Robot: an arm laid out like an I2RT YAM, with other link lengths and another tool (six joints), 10 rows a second.
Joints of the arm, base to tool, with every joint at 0 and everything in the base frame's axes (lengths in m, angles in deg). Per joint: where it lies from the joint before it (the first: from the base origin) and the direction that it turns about. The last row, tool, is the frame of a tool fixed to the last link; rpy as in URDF.
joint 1: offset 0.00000 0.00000 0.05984 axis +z
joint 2: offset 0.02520 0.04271 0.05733 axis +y
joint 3: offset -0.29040 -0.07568 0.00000 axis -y
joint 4: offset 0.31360 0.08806 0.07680 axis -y
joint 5: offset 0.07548 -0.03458 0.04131 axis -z
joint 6: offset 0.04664 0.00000 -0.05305 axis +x
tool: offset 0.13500 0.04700 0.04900 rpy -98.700 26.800 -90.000
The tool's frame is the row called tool.
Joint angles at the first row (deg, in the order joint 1, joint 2, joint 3, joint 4, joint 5, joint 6):
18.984 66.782 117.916 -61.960 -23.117 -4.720
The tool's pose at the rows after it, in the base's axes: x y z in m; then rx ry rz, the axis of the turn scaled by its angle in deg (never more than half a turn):
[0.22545 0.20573 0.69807 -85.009 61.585 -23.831]
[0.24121 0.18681 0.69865 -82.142 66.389 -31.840]
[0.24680 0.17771 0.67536 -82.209 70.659 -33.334]
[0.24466 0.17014 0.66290 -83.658 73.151 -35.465]
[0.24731 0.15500 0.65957 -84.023 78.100 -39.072]
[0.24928 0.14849 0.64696 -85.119 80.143 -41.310]
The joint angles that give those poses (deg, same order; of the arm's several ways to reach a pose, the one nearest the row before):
18.984 70.655 126.368 -61.526 -15.329 -9.745
18.982 70.584 126.926 -61.613 -7.061 -11.427
18.982 67.072 120.608 -61.259 -3.699 -11.248
18.982 66.179 120.138 -63.884 -1.331 -12.653
18.982 68.457 125.489 -69.677 3.591 -13.445
18.896 67.334 123.501 -70.407 5.794 -14.676

